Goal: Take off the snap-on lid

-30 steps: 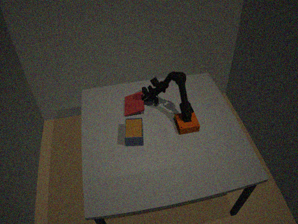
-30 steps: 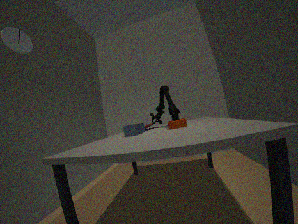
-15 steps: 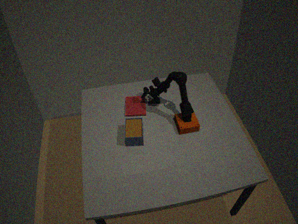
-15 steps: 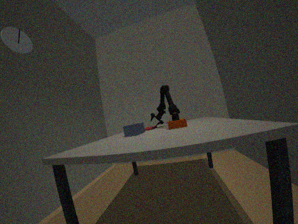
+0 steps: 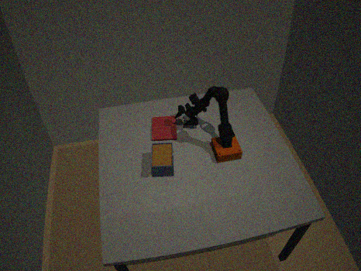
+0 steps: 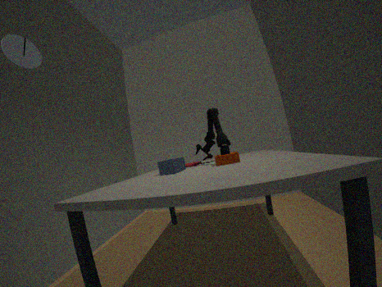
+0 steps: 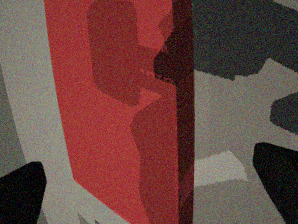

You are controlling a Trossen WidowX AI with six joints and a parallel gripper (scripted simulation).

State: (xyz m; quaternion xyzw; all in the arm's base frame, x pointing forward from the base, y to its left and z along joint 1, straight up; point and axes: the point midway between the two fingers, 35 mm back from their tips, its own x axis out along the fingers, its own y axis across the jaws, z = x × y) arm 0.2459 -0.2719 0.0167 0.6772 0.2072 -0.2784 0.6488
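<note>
Now: gripper tip 110 mm short of the lid, 10 mm to the left of it and 50 mm above it. Round my gripper tip: storage box 150 mm ahead, 320 mm to the left, 10 mm below.
</note>
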